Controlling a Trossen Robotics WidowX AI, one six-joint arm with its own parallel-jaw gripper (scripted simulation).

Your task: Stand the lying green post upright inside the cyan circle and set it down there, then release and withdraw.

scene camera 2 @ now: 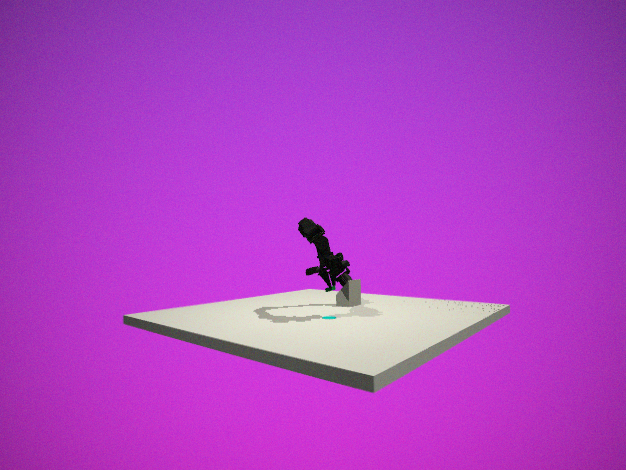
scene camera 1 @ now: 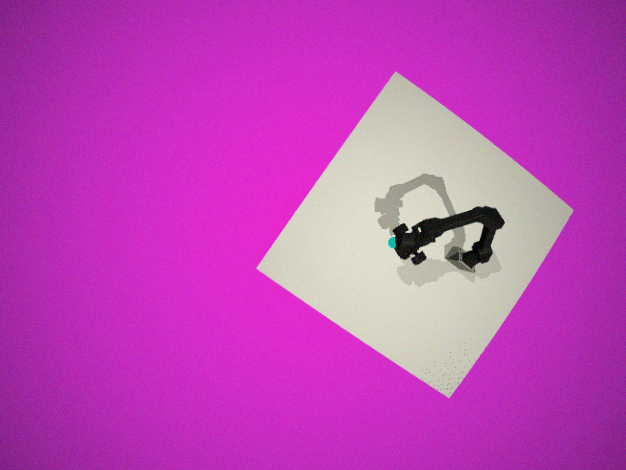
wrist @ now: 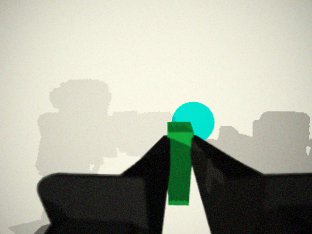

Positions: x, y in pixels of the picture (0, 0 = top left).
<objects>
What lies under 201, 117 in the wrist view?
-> A cyan circle.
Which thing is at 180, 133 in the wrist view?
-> A green post.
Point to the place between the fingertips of my gripper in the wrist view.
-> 179, 141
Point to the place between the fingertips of my gripper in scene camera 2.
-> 332, 287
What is my gripper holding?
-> A green post.
</objects>
